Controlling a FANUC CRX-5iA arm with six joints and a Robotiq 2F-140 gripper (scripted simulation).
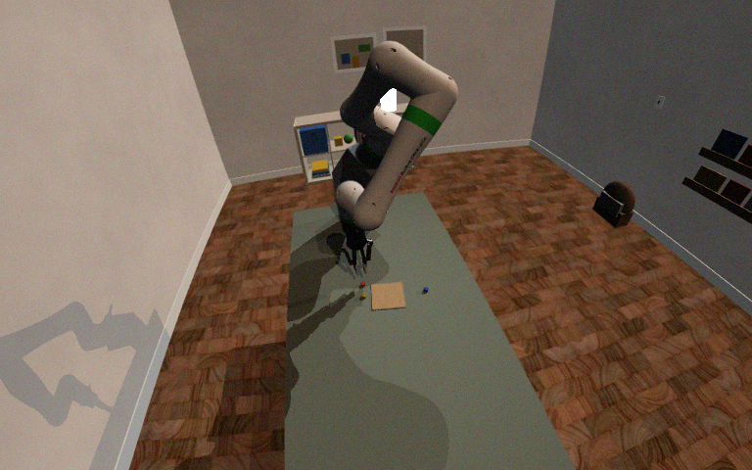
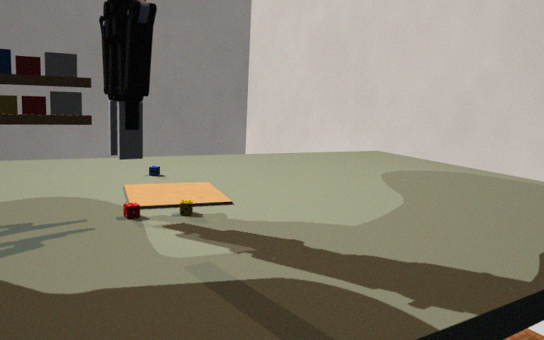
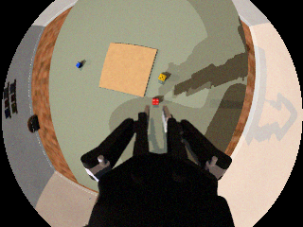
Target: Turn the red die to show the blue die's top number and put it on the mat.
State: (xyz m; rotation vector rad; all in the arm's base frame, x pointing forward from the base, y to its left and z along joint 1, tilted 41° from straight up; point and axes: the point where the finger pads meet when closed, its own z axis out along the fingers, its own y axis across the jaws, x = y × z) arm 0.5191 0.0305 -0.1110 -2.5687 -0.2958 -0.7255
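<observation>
The red die is 10 cm below my hand and 1 cm ahead of it. From my hand the other things lie so: blue die: 28 cm to the left, 10 cm below, 4 cm ahead; then tan mat: 12 cm to the left, 11 cm below, 6 cm ahead; then yellow die: 10 cm below, 7 cm ahead, 1 cm to the left.
</observation>
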